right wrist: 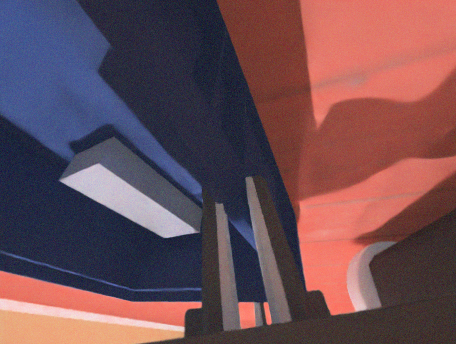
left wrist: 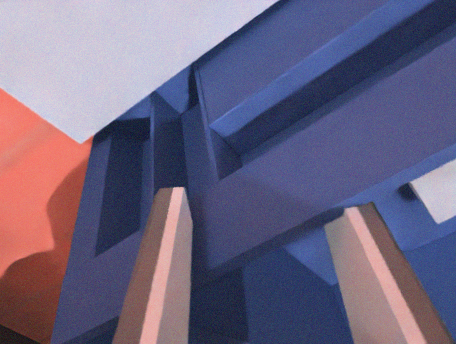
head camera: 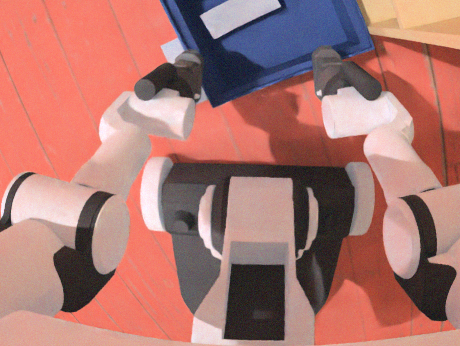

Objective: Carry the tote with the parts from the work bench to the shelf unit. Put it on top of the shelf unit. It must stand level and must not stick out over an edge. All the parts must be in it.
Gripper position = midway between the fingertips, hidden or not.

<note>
I see my left gripper (head camera: 197, 69), my right gripper (right wrist: 234, 191) and a blue tote (head camera: 272, 48).
The blue tote is seen too in the right wrist view (right wrist: 170, 88) and in the left wrist view (left wrist: 273, 132). My left gripper is seen too in the left wrist view (left wrist: 256, 202).
</note>
